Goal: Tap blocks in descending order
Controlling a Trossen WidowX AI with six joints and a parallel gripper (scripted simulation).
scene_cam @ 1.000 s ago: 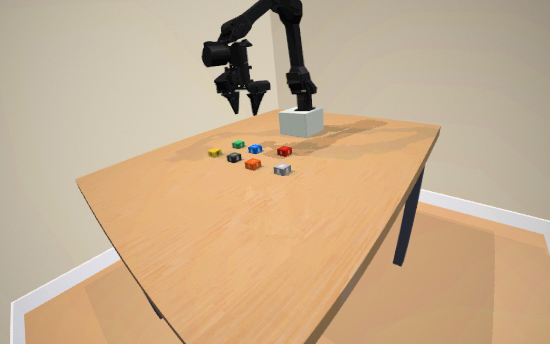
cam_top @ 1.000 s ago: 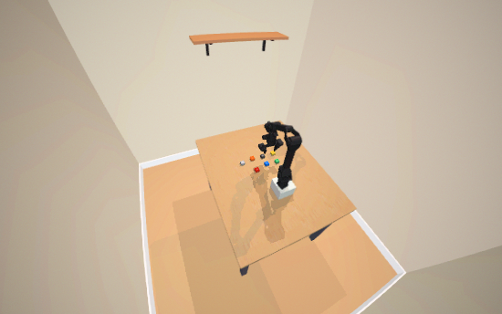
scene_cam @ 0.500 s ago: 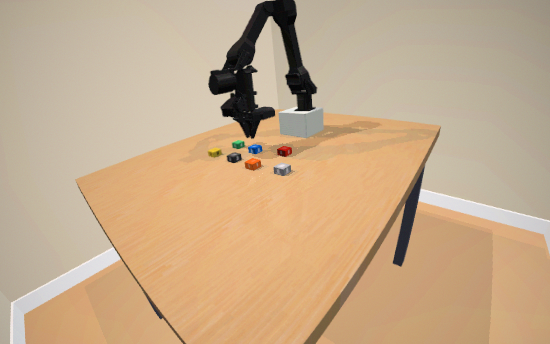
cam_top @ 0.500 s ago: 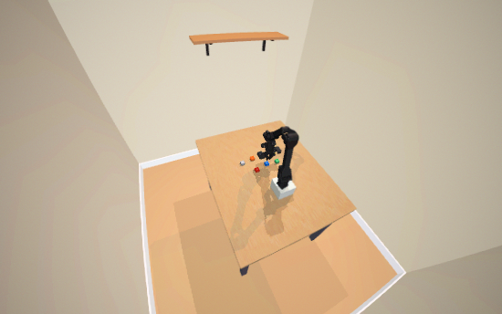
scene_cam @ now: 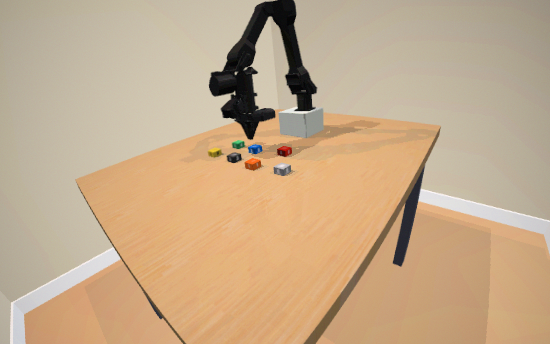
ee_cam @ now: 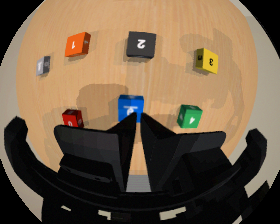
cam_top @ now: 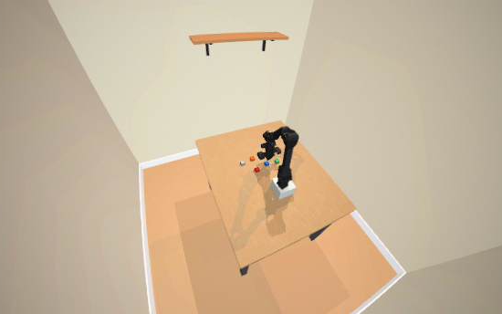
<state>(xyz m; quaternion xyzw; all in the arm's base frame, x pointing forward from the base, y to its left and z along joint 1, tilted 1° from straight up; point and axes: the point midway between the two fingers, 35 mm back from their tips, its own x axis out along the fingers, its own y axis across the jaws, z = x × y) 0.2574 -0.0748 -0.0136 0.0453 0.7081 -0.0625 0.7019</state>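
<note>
The blue block is 10 mm to the left of my gripper tip and 30 mm below it. The rest, counted from my gripper tip: black block (80 mm ahead, 10 mm to the right, 30 mm below); green block (30 mm behind, 80 mm to the right, 30 mm below); red block (20 mm behind, 110 mm to the left, 30 mm below).
</note>
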